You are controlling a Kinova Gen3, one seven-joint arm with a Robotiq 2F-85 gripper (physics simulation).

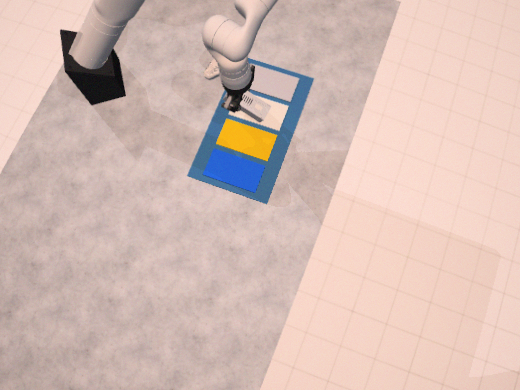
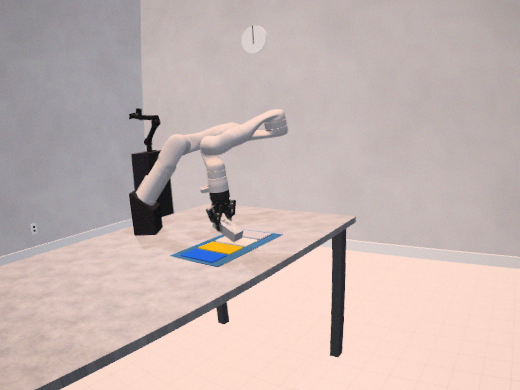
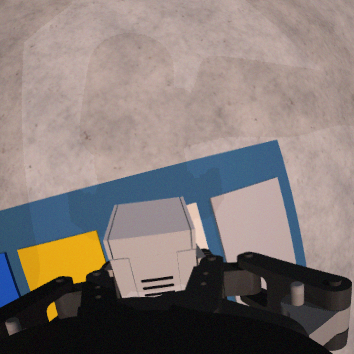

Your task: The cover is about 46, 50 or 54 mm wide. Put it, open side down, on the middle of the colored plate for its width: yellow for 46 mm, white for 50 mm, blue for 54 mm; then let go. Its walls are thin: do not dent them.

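Where they show: gripper, fingertip midpoint: (image 1: 241, 101) (image 2: 224, 229) (image 3: 157, 261); arm's base, link origin: (image 1: 88, 54) (image 2: 145, 199).
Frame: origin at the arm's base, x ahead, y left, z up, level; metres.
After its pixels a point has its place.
Note:
The light grey cover (image 1: 258, 108) {x 0.463, y 0.033, z -0.090 m} (image 2: 231, 230) {x 0.465, y 0.018, z -0.093 m} (image 3: 150, 245) {x 0.386, y 0.045, z -0.056 m}, with dark slots on its top, is between the fingers of my gripper (image 1: 238, 102) {x 0.411, y 0.045, z -0.103 m} (image 2: 220, 220) {x 0.411, y 0.045, z -0.103 m} (image 3: 157, 261) {x 0.411, y 0.045, z -0.103 m}, which is shut on it. The cover is tilted, its outer end lower, above the white plate (image 1: 278, 120) {x 0.518, y 0.041, z -0.143 m} (image 2: 250, 242) {x 0.522, y 0.054, z -0.143 m} (image 3: 200, 220) {x 0.399, y 0.095, z -0.143 m} and partly hides it. The gap beneath is hard to judge, and the open underside is hidden. The yellow plate (image 1: 246, 140) {x 0.455, y -0.044, z -0.143 m} (image 2: 220, 248) {x 0.462, y -0.052, z -0.143 m} (image 3: 65, 255) {x 0.395, y -0.034, z -0.143 m} lies beside the white one, then the blue plate (image 1: 234, 171) {x 0.455, y -0.139, z -0.143 m} (image 2: 204, 255) {x 0.460, y -0.139, z -0.143 m} (image 3: 6, 282) {x 0.406, y -0.103, z -0.143 m}.
A grey plate (image 1: 277, 83) {x 0.479, y 0.151, z -0.143 m} (image 3: 255, 220) {x 0.419, y 0.151, z -0.143 m} lies on the other side of the white one. All the plates lie on a dark blue mat (image 1: 295, 107) {x 0.550, y 0.097, z -0.147 m} (image 3: 150, 187) {x 0.356, y 0.059, z -0.147 m} on the mottled table (image 1: 125, 250) {x 0.258, y -0.434, z -0.149 m} (image 2: 90, 280) {x 0.280, y -0.517, z -0.149 m}. The black arm base (image 1: 95, 85) {x 0.025, y -0.055, z -0.057 m} (image 2: 146, 220) {x 0.042, y -0.043, z -0.083 m} stands at the back left.

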